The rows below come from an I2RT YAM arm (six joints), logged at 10 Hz.
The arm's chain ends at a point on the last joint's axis. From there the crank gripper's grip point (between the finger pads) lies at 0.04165 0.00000 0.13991 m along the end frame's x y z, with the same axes.
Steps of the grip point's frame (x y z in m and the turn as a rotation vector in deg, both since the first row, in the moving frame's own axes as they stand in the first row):
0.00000, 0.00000, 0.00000, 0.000, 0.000, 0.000
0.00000, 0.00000, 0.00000, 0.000, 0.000, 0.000
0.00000, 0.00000, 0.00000, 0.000, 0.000, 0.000
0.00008, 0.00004, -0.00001, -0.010, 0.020, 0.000
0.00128, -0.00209, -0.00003, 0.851, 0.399, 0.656
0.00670, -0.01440, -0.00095, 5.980, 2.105, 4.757
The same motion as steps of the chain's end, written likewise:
0.00000, 0.00000, 0.00000, 0.000, 0.000, 0.000
0.00000, 0.00000, 0.00000, 0.000, 0.000, 0.000
0.00000, 0.00000, 0.00000, 0.000, 0.000, 0.000
0.00003, 0.00002, 0.00000, -0.010, 0.020, 0.000
0.00030, -0.00050, 0.00028, 0.851, 0.399, 0.656
0.00114, -0.00358, 0.00125, 5.980, 2.105, 4.757

